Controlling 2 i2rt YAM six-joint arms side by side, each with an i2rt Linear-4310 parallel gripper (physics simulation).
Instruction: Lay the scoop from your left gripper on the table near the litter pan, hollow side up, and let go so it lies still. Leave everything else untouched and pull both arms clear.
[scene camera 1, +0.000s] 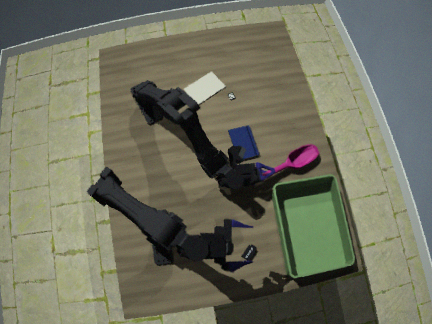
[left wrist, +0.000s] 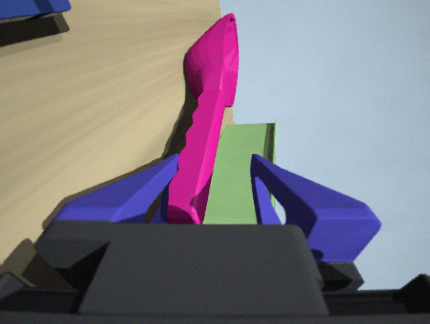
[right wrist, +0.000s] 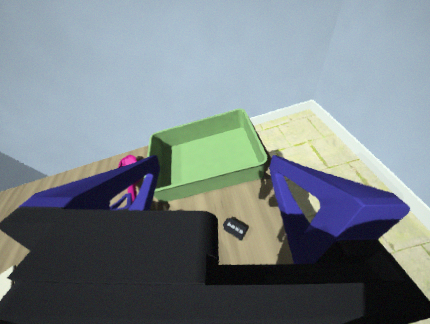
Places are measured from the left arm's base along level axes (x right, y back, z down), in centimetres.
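Pixels of known places: left gripper, fingertip midpoint: (scene camera 1: 272, 172) (left wrist: 215, 161) (right wrist: 132, 199); right gripper, fingertip midpoint: (scene camera 1: 252, 244) (right wrist: 214, 161); left arm's base, link origin: (scene camera 1: 146, 103).
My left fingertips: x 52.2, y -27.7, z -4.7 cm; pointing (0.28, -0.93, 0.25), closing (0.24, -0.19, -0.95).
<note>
For each thing: its top centre in the pictures, then the offset to it from my left fingertips.
- magenta scoop, top centre: (left wrist: 234, 86) (right wrist: 127, 179) (scene camera 1: 290, 161) dx -0.1, dy -8.3, dz -0.2 cm
- green litter pan, top centre: (left wrist: 274, 241) (right wrist: 199, 145) (scene camera 1: 314, 224) dx +25.1, dy -1.9, dz -3.6 cm
- small black block, top centre: (right wrist: 233, 227) (scene camera 1: 249, 251) dx +21.1, dy +21.7, dz +3.2 cm
- blue book-like object, top centre: (scene camera 1: 243, 142) dx -16.6, dy +2.1, dz +3.6 cm
- white pad, top centre: (scene camera 1: 204, 87) dx -46.5, dy +3.1, dz +4.2 cm
- small pale cube, top centre: (scene camera 1: 231, 96) dx -37.4, dy -4.7, dz +4.5 cm
The magenta scoop (scene camera 1: 303, 156) (left wrist: 212, 70) (right wrist: 129, 161) lies beside the upper edge of the green litter pan (scene camera 1: 278, 225) (left wrist: 237, 175) (right wrist: 225, 178) in scene camera 1, its hollow facing up there. My left gripper (scene camera 1: 266, 171) (left wrist: 215, 161) is partly open; the scoop's handle end lies loose between its fingers, nearer the left finger in the left wrist view, with a gap on the other side. The shadow hides whether the whole scoop rests on the table. My right gripper (scene camera 1: 251, 244) (right wrist: 214, 161) is wide open and empty, left of the pan in scene camera 1.
A small black block (scene camera 1: 249, 252) (right wrist: 236, 228) lies in front of the right gripper. A blue book-like object (scene camera 1: 243, 142) (left wrist: 35, 7) lies above the left gripper in scene camera 1. A white pad (scene camera 1: 205, 88) and a small pale cube (scene camera 1: 231, 96) lie farther up.
</note>
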